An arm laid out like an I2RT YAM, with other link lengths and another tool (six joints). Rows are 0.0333 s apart.
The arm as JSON. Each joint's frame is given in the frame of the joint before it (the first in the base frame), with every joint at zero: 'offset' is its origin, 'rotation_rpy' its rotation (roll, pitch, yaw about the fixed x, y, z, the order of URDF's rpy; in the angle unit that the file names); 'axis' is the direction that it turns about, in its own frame. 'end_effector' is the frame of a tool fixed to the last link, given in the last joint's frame.
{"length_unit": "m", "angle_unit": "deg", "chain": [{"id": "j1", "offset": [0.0, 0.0, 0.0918], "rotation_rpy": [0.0, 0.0, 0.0], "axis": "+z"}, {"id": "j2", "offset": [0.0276, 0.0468, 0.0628], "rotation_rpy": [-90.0, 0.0, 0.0], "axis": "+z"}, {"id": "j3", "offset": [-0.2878, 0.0, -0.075], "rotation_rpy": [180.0, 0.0, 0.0], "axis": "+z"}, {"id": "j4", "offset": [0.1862, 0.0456, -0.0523], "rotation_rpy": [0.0, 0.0, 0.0], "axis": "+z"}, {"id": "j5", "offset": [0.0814, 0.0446, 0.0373], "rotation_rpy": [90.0, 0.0, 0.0], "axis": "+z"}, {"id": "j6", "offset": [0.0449, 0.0, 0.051], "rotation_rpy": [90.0, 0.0, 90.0], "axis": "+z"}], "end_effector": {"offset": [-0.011, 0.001, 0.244], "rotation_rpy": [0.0, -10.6, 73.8]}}
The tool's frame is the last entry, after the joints.
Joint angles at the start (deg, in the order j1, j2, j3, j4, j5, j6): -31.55 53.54 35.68 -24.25 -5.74 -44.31
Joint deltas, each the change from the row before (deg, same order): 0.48 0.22 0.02 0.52 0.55 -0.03; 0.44 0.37 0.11 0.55 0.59 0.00; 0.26 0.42 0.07 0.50 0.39 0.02; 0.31 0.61 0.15 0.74 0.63 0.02; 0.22 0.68 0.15 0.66 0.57 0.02; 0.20 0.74 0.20 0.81 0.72 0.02; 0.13 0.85 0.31 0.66 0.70 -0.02; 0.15 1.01 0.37 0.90 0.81 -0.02
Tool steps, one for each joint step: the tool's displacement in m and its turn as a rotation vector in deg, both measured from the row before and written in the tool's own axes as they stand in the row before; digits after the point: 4 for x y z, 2 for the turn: -0.0008 -0.0023 0.0011 0.27 0.03 -0.44; -0.0006 -0.0028 0.0013 0.29 0.10 -0.38; -0.0002 -0.0021 0.0014 0.18 0.10 -0.20; 0.0000 -0.0038 0.0019 0.38 0.21 -0.28; 0.0006 -0.0032 0.0019 0.28 0.29 -0.19; 0.0008 -0.0046 0.0021 0.48 0.36 -0.21; 0.0012 -0.0043 0.0021 0.37 0.47 -0.18; 0.0010 -0.0057 0.0027 0.53 0.48 -0.22
